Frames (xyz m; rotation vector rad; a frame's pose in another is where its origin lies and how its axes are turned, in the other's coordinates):
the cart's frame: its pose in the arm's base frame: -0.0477 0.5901 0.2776 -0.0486 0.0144 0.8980
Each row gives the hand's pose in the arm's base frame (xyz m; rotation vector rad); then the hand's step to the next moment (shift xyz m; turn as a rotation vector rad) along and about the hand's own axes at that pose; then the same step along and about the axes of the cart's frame.
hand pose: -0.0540 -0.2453 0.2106 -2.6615 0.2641 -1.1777
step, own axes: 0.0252 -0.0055 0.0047 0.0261 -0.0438 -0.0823
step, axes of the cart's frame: 0.0120 -0.0170 0.0160 -0.0085 0.0444 0.0856
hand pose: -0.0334 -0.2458 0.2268 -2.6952 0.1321 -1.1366
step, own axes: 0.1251 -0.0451 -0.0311 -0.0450 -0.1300 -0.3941
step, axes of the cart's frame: 0.0510 -0.0438 0.1189 -0.1490 0.2796 0.2718
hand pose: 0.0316 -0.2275 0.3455 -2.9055 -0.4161 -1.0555
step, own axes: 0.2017 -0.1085 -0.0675 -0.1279 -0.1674 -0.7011
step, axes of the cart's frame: 0.1569 0.0232 0.1785 -0.3330 0.4676 0.4543
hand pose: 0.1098 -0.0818 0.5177 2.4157 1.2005 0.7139
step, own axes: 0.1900 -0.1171 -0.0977 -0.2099 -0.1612 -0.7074
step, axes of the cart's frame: 0.1569 0.1663 0.0842 -0.4129 0.4576 0.4365
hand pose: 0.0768 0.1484 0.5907 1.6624 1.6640 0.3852
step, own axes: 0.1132 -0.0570 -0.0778 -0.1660 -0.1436 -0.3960
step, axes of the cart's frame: 0.0463 0.1409 -0.0111 -0.2990 0.2592 0.2201
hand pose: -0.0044 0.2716 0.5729 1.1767 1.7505 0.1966
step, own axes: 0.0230 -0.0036 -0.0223 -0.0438 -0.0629 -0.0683
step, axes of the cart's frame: 0.0059 0.0315 -0.0039 -0.0900 0.0434 0.0236
